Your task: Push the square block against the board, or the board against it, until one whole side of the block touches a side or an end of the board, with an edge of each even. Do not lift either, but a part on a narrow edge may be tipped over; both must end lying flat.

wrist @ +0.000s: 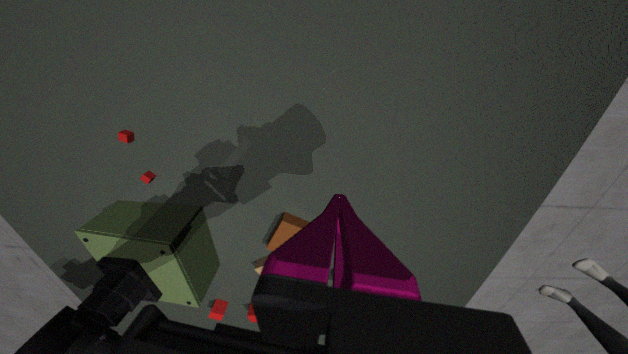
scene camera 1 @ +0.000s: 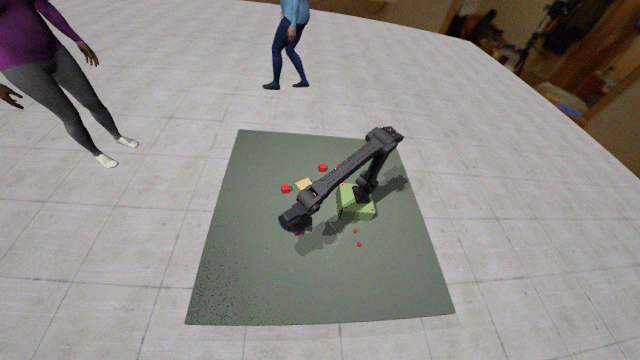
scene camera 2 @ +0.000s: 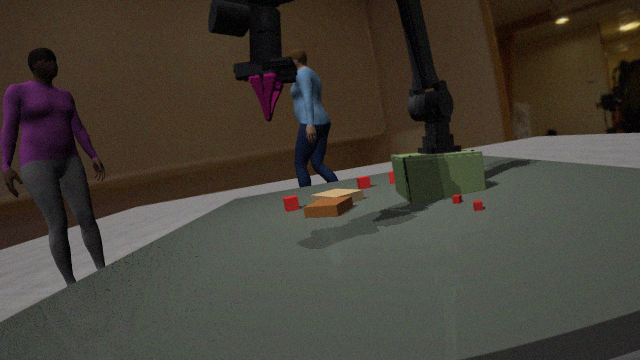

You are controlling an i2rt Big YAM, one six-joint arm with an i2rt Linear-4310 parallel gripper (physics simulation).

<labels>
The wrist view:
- my gripper
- orange square block: on the table
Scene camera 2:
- my gripper
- orange square block
</labels>
